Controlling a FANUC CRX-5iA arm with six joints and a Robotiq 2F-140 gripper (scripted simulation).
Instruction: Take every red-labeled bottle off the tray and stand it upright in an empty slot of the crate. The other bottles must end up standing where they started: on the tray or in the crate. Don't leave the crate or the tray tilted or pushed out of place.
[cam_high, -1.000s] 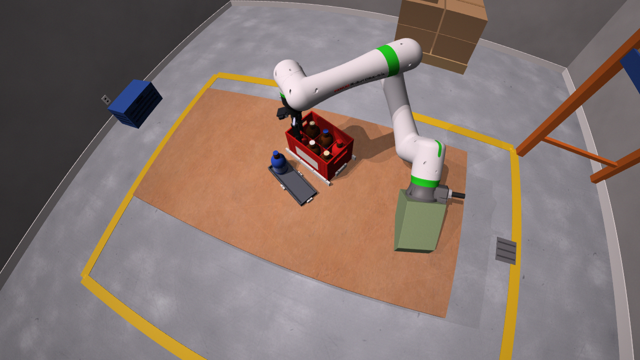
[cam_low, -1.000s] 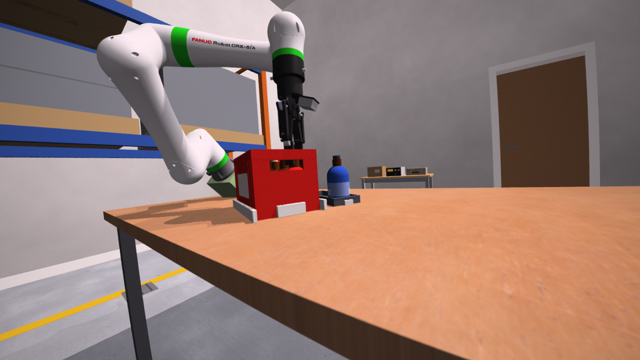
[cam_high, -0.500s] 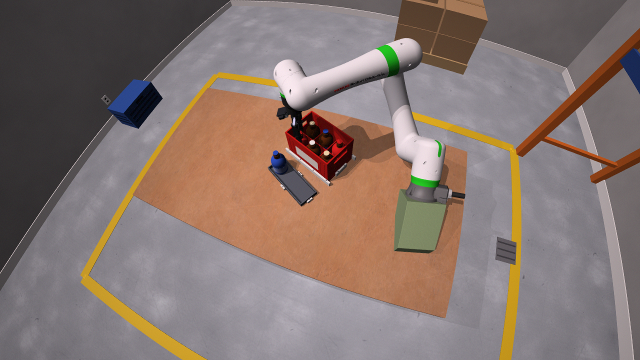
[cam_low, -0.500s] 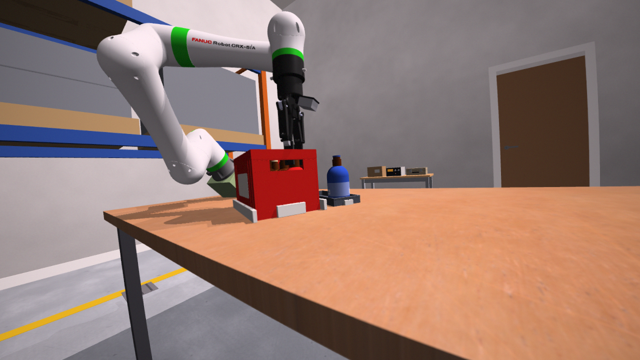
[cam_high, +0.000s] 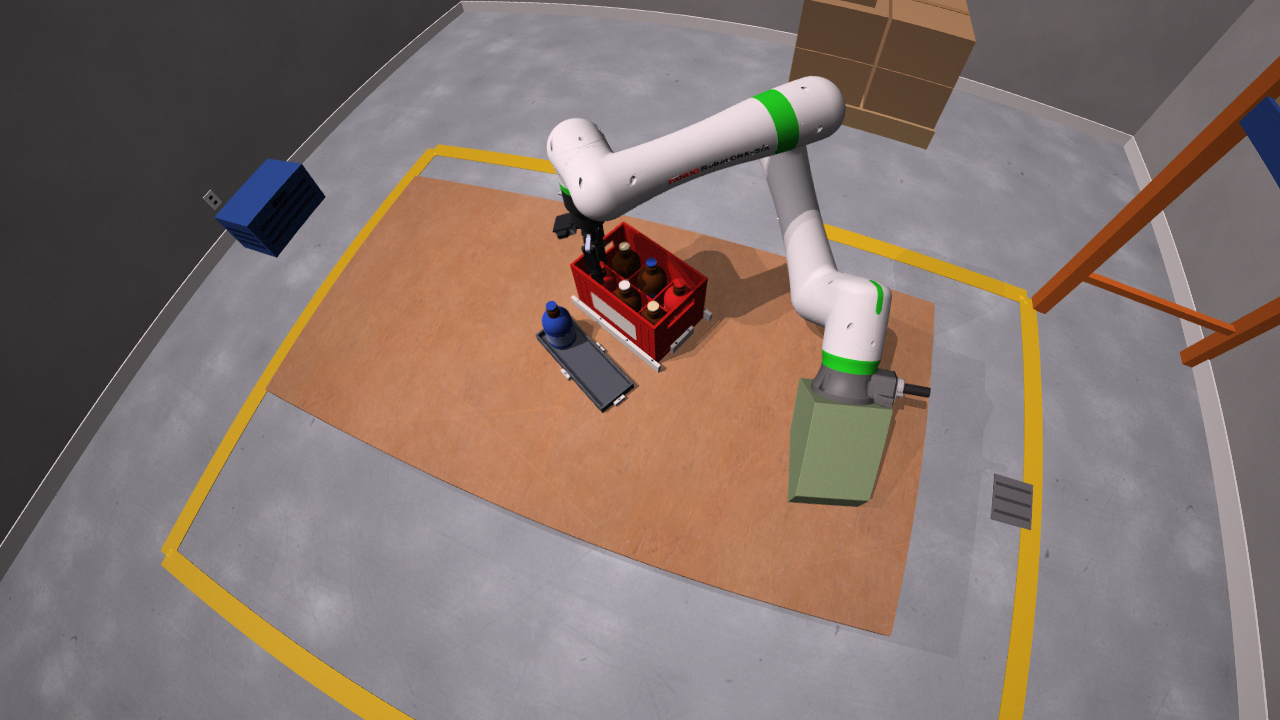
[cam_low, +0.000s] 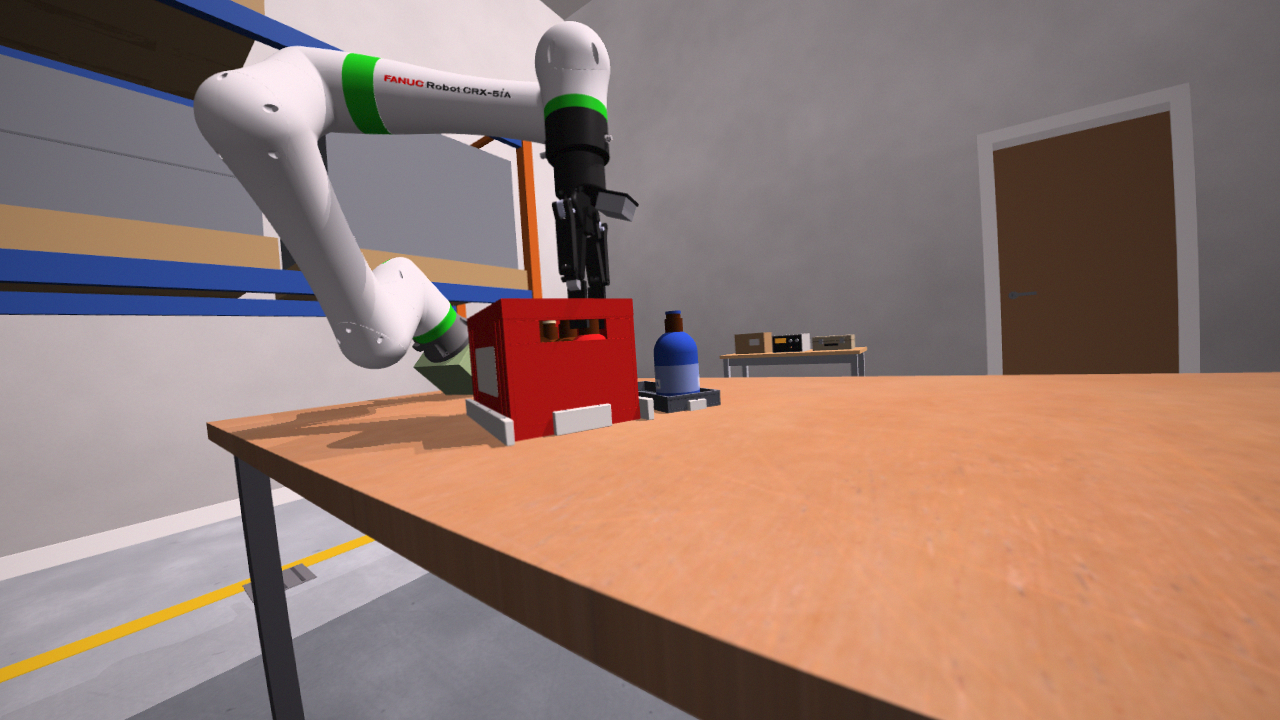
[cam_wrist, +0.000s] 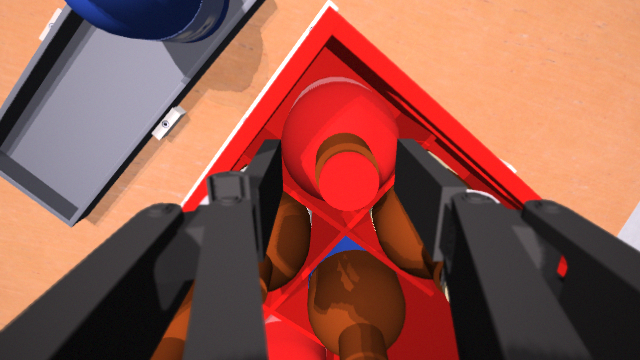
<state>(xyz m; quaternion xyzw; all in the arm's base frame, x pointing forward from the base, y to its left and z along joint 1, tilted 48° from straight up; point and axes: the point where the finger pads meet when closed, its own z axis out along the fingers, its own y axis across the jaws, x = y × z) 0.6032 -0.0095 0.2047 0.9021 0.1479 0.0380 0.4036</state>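
Now: the red crate 100 mm behind my hand and 80 mm below it. Round my hand: grey tray 10 mm behind, 180 mm to the left, 150 mm below; then blue-labeled bottle 70 mm ahead, 130 mm to the left, 80 mm below.
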